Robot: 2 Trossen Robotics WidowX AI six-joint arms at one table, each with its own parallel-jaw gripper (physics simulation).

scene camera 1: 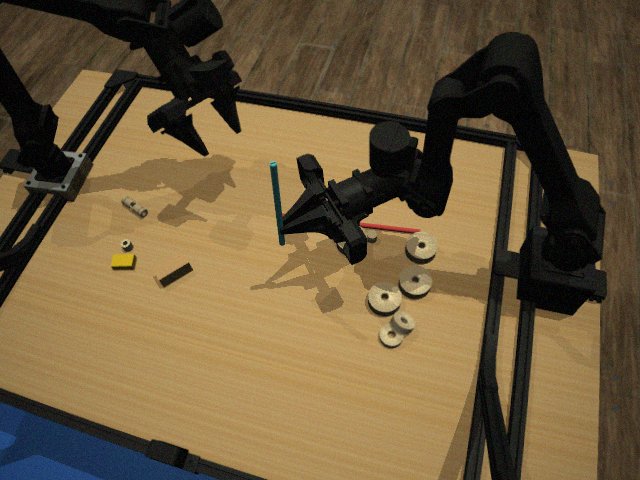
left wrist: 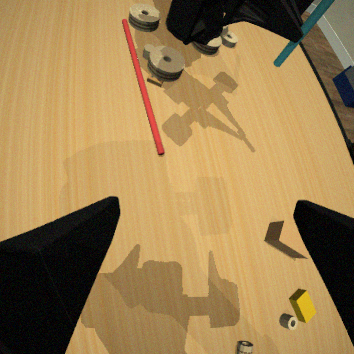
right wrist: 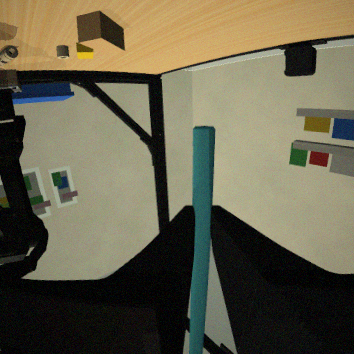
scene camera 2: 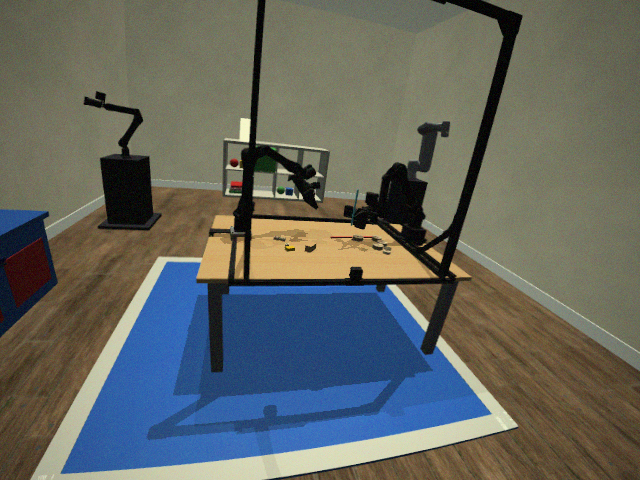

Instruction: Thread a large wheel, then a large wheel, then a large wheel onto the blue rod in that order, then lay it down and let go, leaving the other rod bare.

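Frame: origin at the left arm's base, x left, y back, z up, level; metres.
Seen in the pictures: left gripper, fingertip midpoint: (scene camera 1: 223, 143) (left wrist: 207, 206) (scene camera 2: 317, 208); right gripper, fingertip midpoint: (scene camera 1: 279, 229) (left wrist: 301, 36) (right wrist: 201, 213) (scene camera 2: 352, 217); left arm's base at its link origin: (scene camera 1: 55, 169) (scene camera 2: 240, 229); right arm's base at its link origin: (scene camera 1: 563, 256) (scene camera 2: 414, 226).
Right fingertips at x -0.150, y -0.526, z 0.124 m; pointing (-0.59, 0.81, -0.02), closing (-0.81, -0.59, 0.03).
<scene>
Pixels of each thing's top centre, then the offset from my right fingertips to it.
- blue rod at its top centre: (scene camera 1: 269, 166) (scene camera 2: 357, 189) dy -0.004, dx +0.004, dz +0.141 m
- large wheel at its top centre: (left wrist: 167, 57) (scene camera 1: 351, 237) dy -0.098, dx +0.082, dz -0.132 m
- yellow block at its top centre: (left wrist: 306, 306) (scene camera 1: 122, 260) (right wrist: 84, 55) dy +0.310, dx -0.020, dz -0.146 m
- small nut-like piece at its top centre: (left wrist: 292, 322) (right wrist: 62, 57) (scene camera 1: 125, 243) dy +0.317, dx +0.014, dz -0.143 m
- ridged cylinder at its top centre: (right wrist: 5, 62) (scene camera 1: 132, 203) dy +0.336, dx +0.101, dz -0.142 m
- dark angled piece at its top centre: (right wrist: 103, 46) (left wrist: 296, 239) (scene camera 1: 170, 265) (scene camera 2: 311, 244) dy +0.209, dx -0.023, dz -0.131 m
The blue rod (scene camera 1: 277, 196) (scene camera 2: 356, 201) (left wrist: 306, 31) (right wrist: 203, 170) is bare and stands nearly upright above the table. My right gripper (scene camera 1: 282, 228) (right wrist: 201, 213) is shut on its lower part. My left gripper (scene camera 1: 223, 143) (left wrist: 207, 206) is open and empty, high above the table, to the left of the rod in scene camera 1. Three large wheels (scene camera 1: 429, 250) (scene camera 1: 423, 285) (scene camera 1: 376, 302) lie flat at the right of the table. Another large wheel (left wrist: 173, 67) lies beside the red rod; my right gripper mostly hides it in scene camera 1. The other rod, red (scene camera 1: 390, 227) (left wrist: 145, 95), lies bare.
Two small wheels (scene camera 1: 385, 339) (scene camera 1: 408, 325) lie touching below the large ones in scene camera 1. A yellow block (scene camera 1: 123, 261) (left wrist: 303, 306), a small nut-like piece (scene camera 1: 126, 244), a ridged cylinder (scene camera 1: 134, 206) and a dark angled piece (scene camera 1: 175, 274) lie at the left. A black frame (scene camera 1: 330, 107) edges the table.
</scene>
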